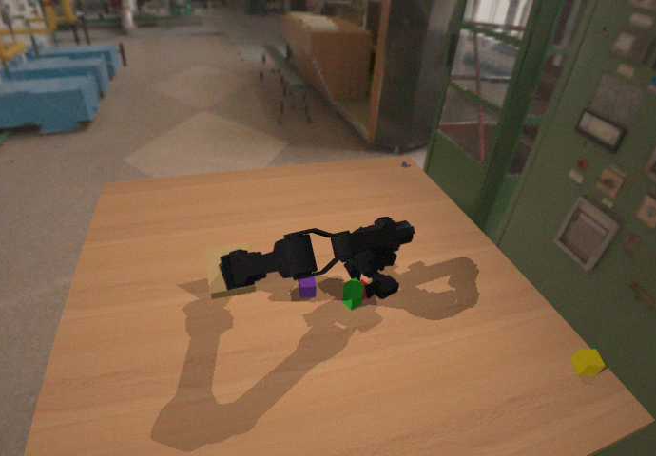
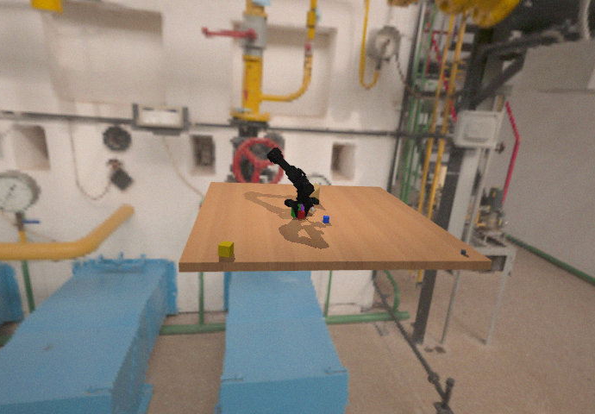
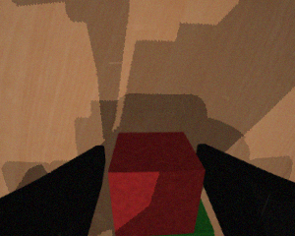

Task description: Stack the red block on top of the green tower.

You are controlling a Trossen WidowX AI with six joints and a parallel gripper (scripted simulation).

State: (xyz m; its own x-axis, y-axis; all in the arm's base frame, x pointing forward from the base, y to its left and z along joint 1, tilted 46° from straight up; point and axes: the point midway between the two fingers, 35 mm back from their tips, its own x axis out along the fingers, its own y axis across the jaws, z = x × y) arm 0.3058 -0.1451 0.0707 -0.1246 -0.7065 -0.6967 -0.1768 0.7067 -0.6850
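The green block is 5 cm behind my gripper tip, 2 cm to the right of it and 5 cm above it. Also, from my gripper tip: blue block 7 cm ahead, 12 cm to the left, 1 cm above; red block 1 cm behind, 1 cm above; purple block 14 cm behind, 6 cm to the left, 1 cm above.
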